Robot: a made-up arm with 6 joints.
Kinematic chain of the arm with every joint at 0, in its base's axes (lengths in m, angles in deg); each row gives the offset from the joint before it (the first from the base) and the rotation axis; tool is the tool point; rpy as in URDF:
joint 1: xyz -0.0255 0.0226 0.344 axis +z
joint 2: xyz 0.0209 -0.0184 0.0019 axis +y
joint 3: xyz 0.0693 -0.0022 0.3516 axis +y
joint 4: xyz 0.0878 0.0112 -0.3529 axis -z
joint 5: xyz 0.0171 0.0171 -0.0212 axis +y
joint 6: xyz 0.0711 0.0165 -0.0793 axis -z
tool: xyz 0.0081 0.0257 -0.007 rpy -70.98 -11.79 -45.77
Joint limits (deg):
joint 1: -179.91..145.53
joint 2: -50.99..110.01
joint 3: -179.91..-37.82
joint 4: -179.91..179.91
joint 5: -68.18..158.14
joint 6: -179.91..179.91
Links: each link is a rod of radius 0.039 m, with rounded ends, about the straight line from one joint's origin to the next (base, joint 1, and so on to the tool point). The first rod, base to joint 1, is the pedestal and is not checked.
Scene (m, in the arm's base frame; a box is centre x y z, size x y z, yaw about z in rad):
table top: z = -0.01
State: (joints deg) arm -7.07 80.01 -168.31 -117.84 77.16 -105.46
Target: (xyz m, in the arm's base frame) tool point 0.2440 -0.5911 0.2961
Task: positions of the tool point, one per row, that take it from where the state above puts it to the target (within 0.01 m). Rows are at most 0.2 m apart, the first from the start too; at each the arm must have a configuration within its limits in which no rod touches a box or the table.
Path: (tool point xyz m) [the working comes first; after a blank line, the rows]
Joints at the target: -58.27 52.29 -99.92 -97.84 113.95 -100.21
Straight joint move there: clear.

1: 0.7254 -0.2980 0.3811
2: 0.6372 -0.4222 0.3541
3: 0.5201 -0.5163 0.3299
4: 0.3850 -0.5736 0.3102
5: 0.2440 -0.5911 0.2961

